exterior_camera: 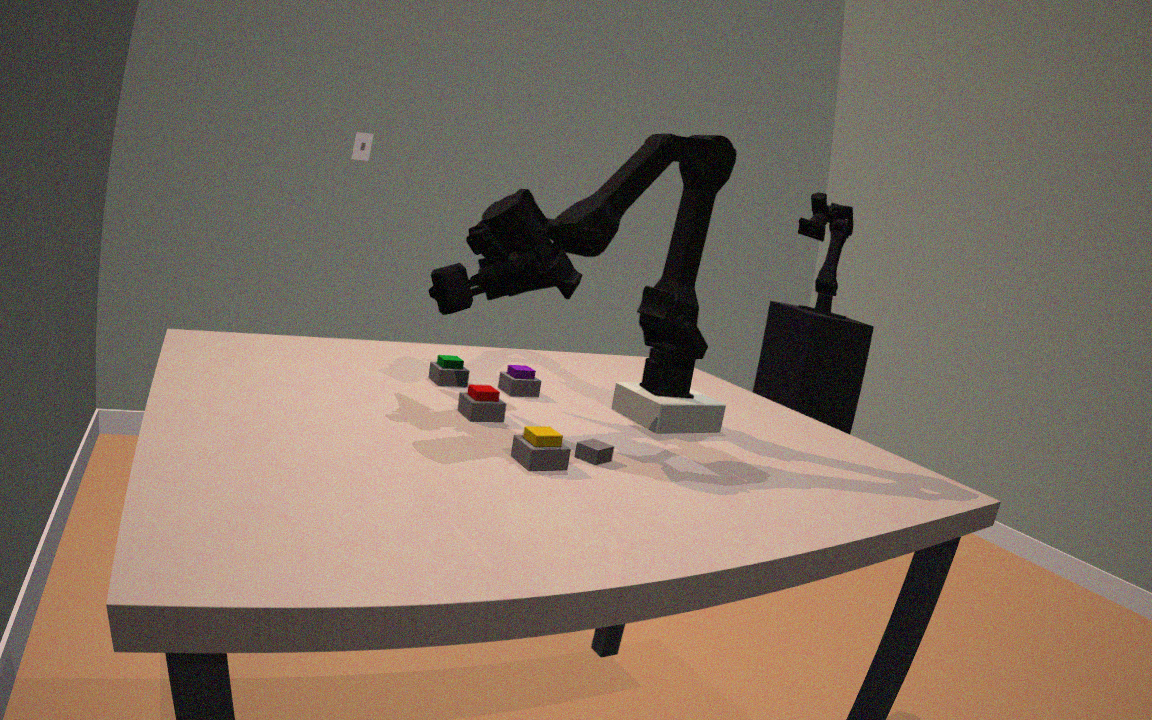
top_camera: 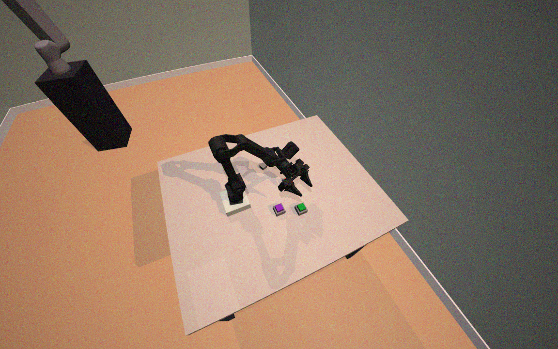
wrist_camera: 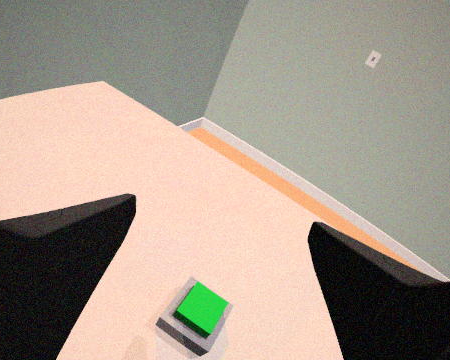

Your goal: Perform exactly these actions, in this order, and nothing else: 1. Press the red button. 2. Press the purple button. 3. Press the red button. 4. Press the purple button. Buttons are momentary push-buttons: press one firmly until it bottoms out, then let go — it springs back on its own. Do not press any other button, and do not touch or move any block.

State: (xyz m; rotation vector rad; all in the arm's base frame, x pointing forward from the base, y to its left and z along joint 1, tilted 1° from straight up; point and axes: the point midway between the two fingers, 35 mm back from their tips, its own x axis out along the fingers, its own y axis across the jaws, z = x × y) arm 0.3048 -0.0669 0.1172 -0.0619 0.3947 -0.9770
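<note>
The red button lies 4 cm behind my gripper tip, 15 cm to the left of it and 12 cm below it. Also, from my gripper tip: green button: 2 cm behind, 2 cm to the right, 12 cm below; yellow button: 7 cm behind, 32 cm to the left, 12 cm below; purple button: 12 cm behind, 12 cm below.
</note>
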